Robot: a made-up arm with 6 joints.
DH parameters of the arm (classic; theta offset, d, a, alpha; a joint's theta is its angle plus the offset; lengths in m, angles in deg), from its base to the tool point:
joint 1: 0 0.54 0.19 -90
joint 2: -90 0 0.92 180
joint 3: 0 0 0.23 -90
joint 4: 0 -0.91 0 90
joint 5: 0 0 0 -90
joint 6: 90 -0.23 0 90
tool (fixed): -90 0 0 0
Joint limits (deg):
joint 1: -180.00..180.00
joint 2: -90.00..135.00
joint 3: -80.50..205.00
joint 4: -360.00..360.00
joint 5: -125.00..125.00
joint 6: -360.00..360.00
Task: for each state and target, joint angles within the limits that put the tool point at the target. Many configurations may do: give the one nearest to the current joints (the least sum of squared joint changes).
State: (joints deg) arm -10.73 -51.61 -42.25 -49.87 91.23 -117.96
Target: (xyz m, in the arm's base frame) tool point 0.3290 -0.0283 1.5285
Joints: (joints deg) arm 17.62 -55.45 -52.52 -33.46 93.63 -117.96
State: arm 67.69 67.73 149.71 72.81 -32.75 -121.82
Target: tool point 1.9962 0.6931 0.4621
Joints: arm 22.62 113.23 118.53 70.51 -36.23 -121.82
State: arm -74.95 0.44 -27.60 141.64 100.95 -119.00
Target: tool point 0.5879 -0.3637 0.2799
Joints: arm -44.12 44.24 -58.83 139.71 84.82 -119.00
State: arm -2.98 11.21 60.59 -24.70 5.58 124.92
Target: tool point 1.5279 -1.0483 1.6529
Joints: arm -34.22 37.72 44.82 -25.07 4.44 124.92
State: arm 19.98 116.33 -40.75 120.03 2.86 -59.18
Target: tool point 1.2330 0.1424 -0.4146
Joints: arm 6.80 77.52 -16.46 120.08 -1.33 -59.18
